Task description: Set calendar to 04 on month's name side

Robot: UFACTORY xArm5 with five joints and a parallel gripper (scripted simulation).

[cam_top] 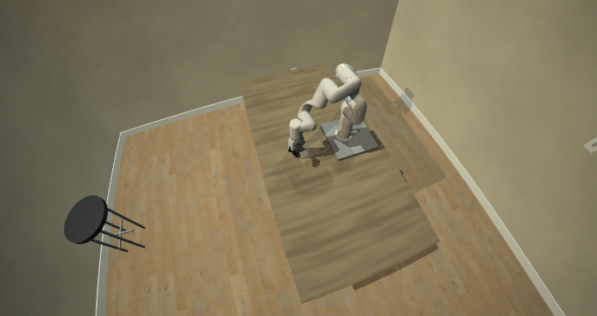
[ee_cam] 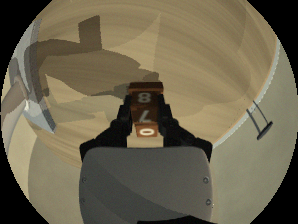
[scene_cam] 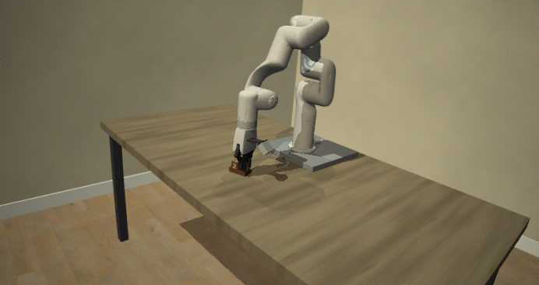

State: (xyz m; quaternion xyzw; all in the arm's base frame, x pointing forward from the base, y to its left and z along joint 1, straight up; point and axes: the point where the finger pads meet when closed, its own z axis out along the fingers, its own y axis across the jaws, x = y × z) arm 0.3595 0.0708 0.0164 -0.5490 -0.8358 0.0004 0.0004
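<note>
Right now my hand is 30 mm above the brown tray, 20 mm to the left of it and 10 mm short of it.
</note>
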